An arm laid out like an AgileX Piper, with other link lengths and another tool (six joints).
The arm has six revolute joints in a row. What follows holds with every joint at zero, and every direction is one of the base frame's. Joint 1 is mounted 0.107 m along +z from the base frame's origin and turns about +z. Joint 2 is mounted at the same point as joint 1 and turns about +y. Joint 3 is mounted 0.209 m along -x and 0.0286 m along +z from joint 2 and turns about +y. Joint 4 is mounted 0.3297 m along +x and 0.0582 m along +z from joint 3 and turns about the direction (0.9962, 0, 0.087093). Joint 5 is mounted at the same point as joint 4 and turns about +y. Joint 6 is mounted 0.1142 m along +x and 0.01 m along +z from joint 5 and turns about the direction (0.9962, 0, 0.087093). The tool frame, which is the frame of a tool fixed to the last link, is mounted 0.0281 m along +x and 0.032 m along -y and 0.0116 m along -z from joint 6; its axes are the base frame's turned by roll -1.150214, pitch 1.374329 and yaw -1.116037 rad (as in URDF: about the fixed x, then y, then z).
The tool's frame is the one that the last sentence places.
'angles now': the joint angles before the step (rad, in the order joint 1, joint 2, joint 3, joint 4, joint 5, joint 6). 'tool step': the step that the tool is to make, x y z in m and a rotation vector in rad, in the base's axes. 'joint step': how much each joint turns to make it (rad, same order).
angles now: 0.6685 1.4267 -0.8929 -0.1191 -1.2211 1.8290
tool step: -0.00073 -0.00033 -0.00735 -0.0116 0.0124 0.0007
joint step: 0.0000 0.0000 0.0169 -0.0016 0.0000 0.0000
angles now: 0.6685 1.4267 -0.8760 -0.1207 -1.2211 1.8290
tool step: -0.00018 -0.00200 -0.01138 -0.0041 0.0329 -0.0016
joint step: 0.0000 0.0000 0.0276 0.0136 0.0000 0.0070
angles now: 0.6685 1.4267 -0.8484 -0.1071 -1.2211 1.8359
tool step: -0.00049 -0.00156 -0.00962 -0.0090 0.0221 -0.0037
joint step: 0.0000 0.0000 0.0229 0.0076 0.0000 -0.0001
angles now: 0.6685 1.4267 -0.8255 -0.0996 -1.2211 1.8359
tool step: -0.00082 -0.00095 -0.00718 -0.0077 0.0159 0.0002
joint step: 0.0000 0.0000 0.0170 0.0024 0.0000 0.0022
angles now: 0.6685 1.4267 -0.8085 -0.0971 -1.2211 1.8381
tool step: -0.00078 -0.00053 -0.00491 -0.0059 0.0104 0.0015
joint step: 0.0000 0.0000 0.0115 0.0000 0.0000 0.0024
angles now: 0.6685 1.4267 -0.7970 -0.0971 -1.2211 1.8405
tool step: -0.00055 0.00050 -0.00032 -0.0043 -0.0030 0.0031
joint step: 0.0000 0.0001 0.0003 -0.0061 0.0000 -0.0001
